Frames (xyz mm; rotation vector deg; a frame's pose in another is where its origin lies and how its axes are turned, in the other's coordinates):
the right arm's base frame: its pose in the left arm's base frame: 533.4 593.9 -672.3 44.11 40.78 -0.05
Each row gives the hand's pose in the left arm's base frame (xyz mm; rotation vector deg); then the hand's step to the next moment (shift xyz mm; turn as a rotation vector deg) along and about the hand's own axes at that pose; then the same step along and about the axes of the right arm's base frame.
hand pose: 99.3 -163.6 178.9 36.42 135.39 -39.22
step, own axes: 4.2 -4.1 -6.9 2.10 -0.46 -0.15
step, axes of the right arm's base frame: -7.7 1.7 -4.5 -0.66 -0.93 -1.83
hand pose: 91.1 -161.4 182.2 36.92 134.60 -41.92
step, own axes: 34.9 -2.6 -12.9 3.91 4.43 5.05
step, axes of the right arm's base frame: -12.4 -4.9 -34.8 6.06 -3.50 -3.38
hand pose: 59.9 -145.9 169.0 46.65 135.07 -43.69
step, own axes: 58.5 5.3 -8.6 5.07 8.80 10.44
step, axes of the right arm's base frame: -2.8 -7.7 -58.8 12.38 -6.50 -4.06
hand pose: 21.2 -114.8 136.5 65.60 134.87 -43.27
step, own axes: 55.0 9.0 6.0 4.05 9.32 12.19
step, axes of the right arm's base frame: 12.8 -6.5 -54.2 13.51 -7.81 -2.88
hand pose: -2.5 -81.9 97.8 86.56 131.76 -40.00
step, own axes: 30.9 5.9 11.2 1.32 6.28 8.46
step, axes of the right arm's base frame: 14.7 -4.1 -29.7 8.94 -5.70 -0.59
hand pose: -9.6 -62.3 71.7 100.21 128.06 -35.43
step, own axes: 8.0 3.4 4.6 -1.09 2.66 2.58
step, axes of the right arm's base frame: 6.8 -1.0 -7.0 2.99 -1.97 1.45
